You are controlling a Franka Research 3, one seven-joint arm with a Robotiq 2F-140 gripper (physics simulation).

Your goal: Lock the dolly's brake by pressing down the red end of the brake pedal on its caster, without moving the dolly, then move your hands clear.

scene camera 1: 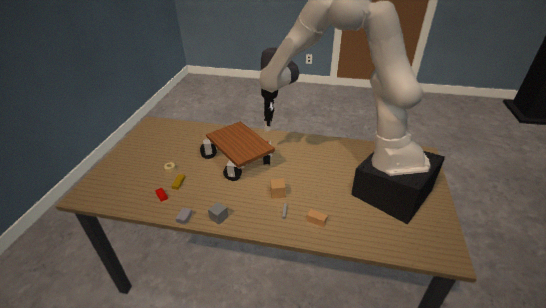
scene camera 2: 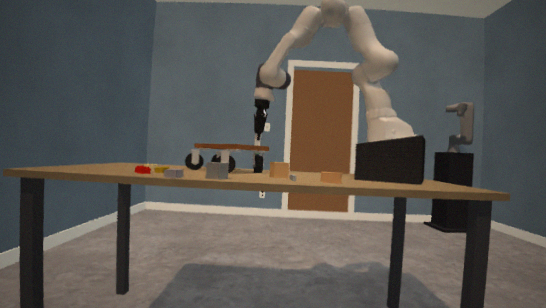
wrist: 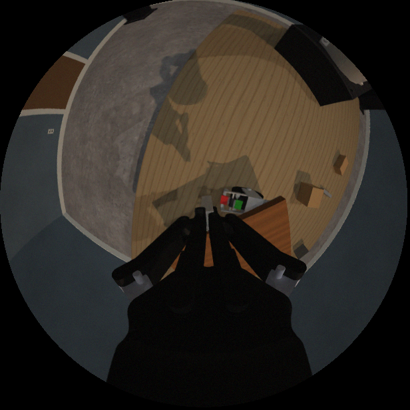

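Observation:
The dolly [scene camera 1: 240,143] [scene camera 2: 231,147] [wrist: 267,225] stands on its wheels on the table, with a brown slatted deck. Its caster with the brake pedal has a black wheel [scene camera 1: 267,159] [scene camera 2: 258,164] [wrist: 248,191]. In the wrist view the pedal's red end [wrist: 224,200] and green end [wrist: 239,204] both show; its tilt is hard to tell. My gripper [scene camera 1: 268,127] [scene camera 2: 257,141] [wrist: 206,203] is shut and empty. In the wrist view its pale fingertips are left of the red end, apart from it in the picture. In scene camera 2 they are around deck height, partly hidden behind the deck.
On the table [scene camera 1: 350,245] are an orange cube [scene camera 1: 278,188] [scene camera 2: 279,169] [wrist: 311,195], an orange block [scene camera 1: 317,218], a grey cube [scene camera 1: 218,213], a thin grey piece [scene camera 1: 284,210], and red [scene camera 1: 161,194] and yellow [scene camera 1: 178,181] pieces. The black base block [scene camera 1: 385,187] stands at the right.

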